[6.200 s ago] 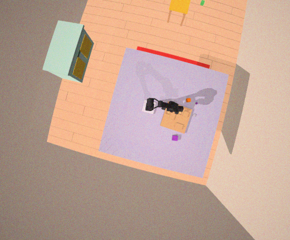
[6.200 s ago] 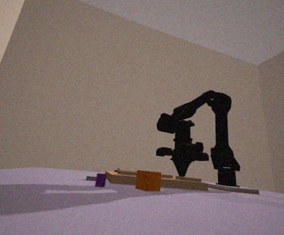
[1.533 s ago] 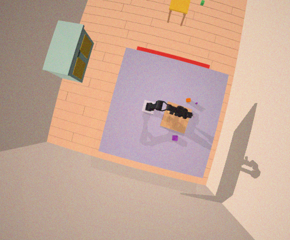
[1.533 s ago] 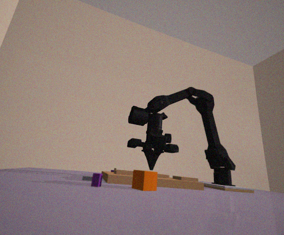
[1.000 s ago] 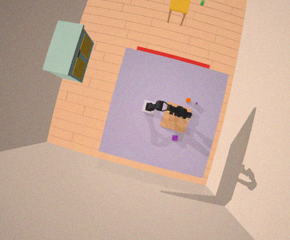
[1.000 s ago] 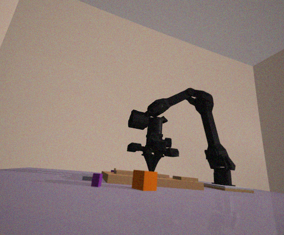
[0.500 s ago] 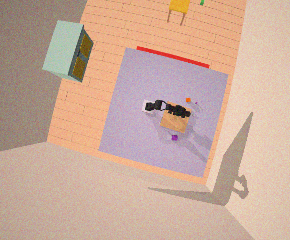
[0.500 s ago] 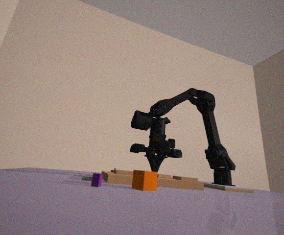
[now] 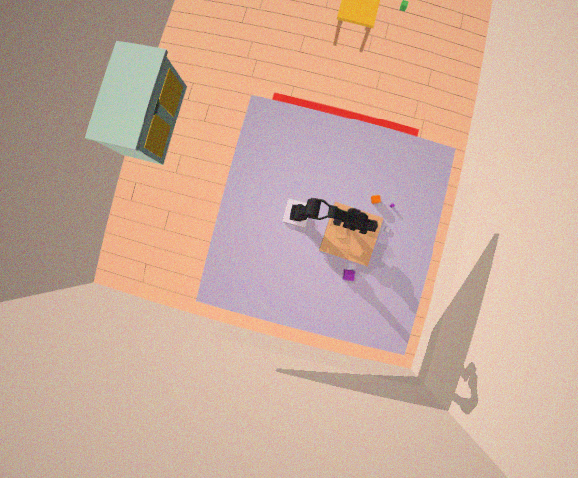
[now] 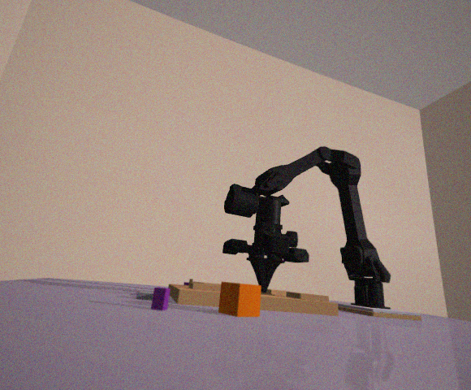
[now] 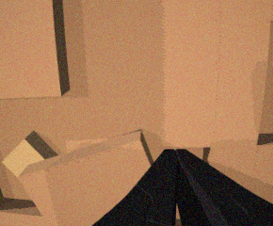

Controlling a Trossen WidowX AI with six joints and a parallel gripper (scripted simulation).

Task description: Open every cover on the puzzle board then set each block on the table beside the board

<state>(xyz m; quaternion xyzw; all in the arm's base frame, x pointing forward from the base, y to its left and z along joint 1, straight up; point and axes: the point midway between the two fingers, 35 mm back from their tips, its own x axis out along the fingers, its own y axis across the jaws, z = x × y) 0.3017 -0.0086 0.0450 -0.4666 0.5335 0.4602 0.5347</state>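
Right now my gripper tip is 3 cm short of the wooden puzzle board, 4 cm to the left of it and 1 cm above it. From my gripper tip the other things lie so: grey flat piece 24 cm ahead, 2 cm to the left, 2 cm below; orange block 14 cm ahead, 18 cm to the left, 1 cm below.
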